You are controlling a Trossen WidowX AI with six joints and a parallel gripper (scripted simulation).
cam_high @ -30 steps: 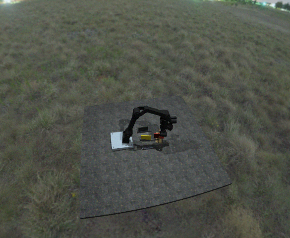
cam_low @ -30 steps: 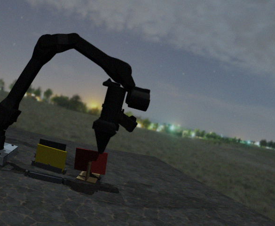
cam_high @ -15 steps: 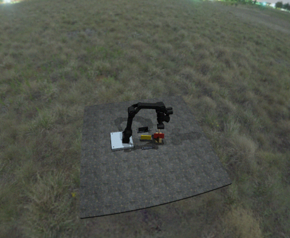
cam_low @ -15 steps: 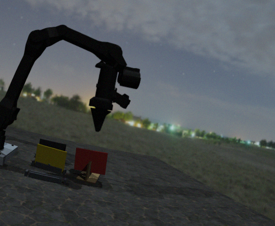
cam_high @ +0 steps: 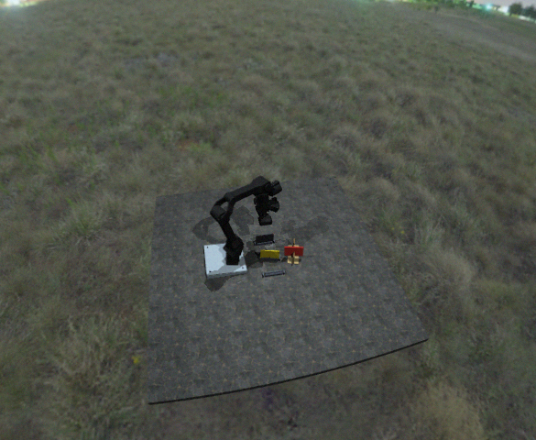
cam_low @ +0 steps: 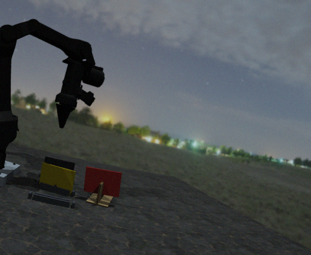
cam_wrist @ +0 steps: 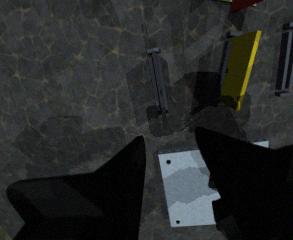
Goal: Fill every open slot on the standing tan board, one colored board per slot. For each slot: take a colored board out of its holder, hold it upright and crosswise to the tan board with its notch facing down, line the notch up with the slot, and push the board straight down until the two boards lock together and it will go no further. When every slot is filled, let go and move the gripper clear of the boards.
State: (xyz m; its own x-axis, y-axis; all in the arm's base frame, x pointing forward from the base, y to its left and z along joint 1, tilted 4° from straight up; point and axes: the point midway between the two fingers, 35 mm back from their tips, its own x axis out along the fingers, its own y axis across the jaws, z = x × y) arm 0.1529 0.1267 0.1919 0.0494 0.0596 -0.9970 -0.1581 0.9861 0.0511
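Right now my gripper tip is 2 cm short of the dark board and 14 cm above it. Also, from my gripper tip: red board (17 cm ahead, 11 cm to the right, 12 cm below); tan board (17 cm ahead, 8 cm to the right, 15 cm below); yellow board (4 cm ahead, 11 cm to the right, 14 cm below).
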